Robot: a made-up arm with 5 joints.
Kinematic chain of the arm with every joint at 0, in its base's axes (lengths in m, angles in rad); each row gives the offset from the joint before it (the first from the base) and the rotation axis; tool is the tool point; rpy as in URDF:
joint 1: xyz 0 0 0.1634 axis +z
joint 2: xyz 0 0 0 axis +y
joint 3: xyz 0.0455 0 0.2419 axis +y
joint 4: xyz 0.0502 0 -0.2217 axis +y
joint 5: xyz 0.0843 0 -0.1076 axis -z
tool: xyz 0 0 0 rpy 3.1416 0 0
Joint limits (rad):
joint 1: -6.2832..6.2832
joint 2: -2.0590..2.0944
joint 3: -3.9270..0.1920
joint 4: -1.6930..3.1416
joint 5: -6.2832..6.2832
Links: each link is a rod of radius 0.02 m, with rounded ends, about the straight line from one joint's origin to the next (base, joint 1, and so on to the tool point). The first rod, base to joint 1, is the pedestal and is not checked.
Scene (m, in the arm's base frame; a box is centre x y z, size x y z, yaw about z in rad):
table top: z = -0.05
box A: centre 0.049 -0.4 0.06 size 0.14 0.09 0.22 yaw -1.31
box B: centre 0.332 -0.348 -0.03 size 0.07 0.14 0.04 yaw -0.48
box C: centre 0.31 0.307 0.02 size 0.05 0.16 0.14 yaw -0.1
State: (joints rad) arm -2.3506 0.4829 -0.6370 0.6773 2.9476
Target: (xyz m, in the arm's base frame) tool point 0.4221 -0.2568 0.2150
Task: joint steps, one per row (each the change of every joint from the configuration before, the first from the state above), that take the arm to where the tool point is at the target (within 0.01 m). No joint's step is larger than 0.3 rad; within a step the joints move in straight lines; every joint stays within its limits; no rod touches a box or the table.
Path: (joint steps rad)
1: 0.2860 -0.1950 -0.1060 -0.1929 0.2595
2: 0.2860 -0.1950 -0.1061 -0.1929 0.2594
3: 0.2861 -0.1951 -0.1060 -0.1930 0.2595
4: 0.2860 -0.1950 -0.1061 -0.1929 0.2595
5: 0.1650 0.2011 -0.0967 0.1214 -0.2595
6: 0.1650 0.2011 -0.0967 0.1214 -0.2595
7: 0.1650 0.2011 -0.0967 0.1214 -0.2594
8: 0.1649 0.2011 -0.0967 0.1214 -0.2595

